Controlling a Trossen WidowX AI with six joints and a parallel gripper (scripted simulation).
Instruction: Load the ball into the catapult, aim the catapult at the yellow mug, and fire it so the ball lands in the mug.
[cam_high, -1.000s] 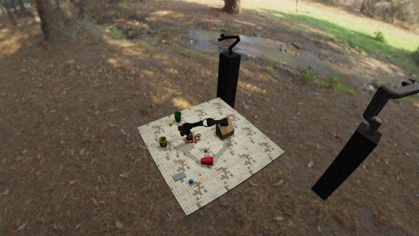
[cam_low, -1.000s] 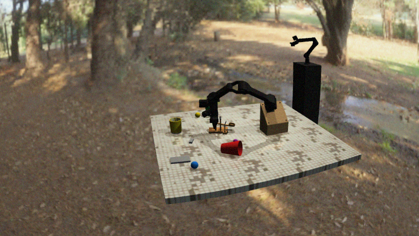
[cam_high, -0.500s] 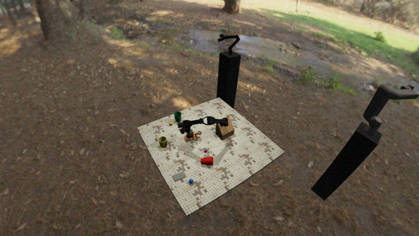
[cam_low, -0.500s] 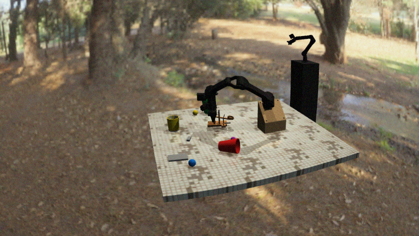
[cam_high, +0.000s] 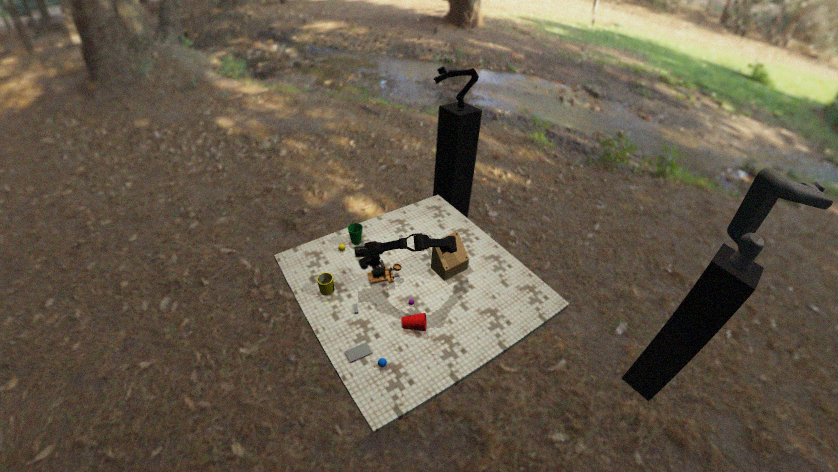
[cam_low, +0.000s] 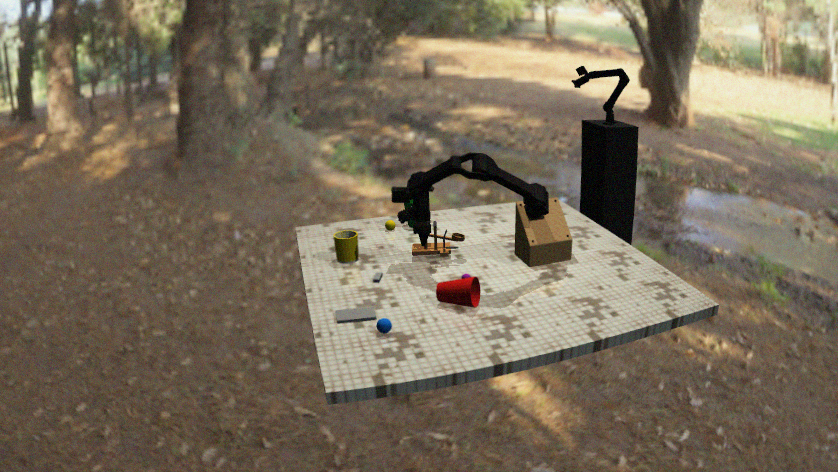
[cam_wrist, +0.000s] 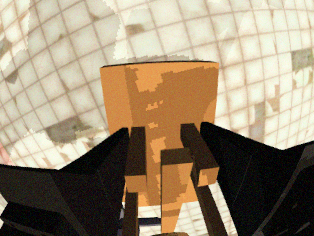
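Now: gripper tip 7 cm past the purple ball, 25 cm to the right of it and 4 cm above it. Also, from my gripper tip: orange catapult 6 cm behind, 4 cm to the left, 2 cm above; then small grey block 20 cm ahead, 11 cm to the left, 5 cm below; then yellow mug 27 cm ahead, 10 cm to the right, 3 cm below.
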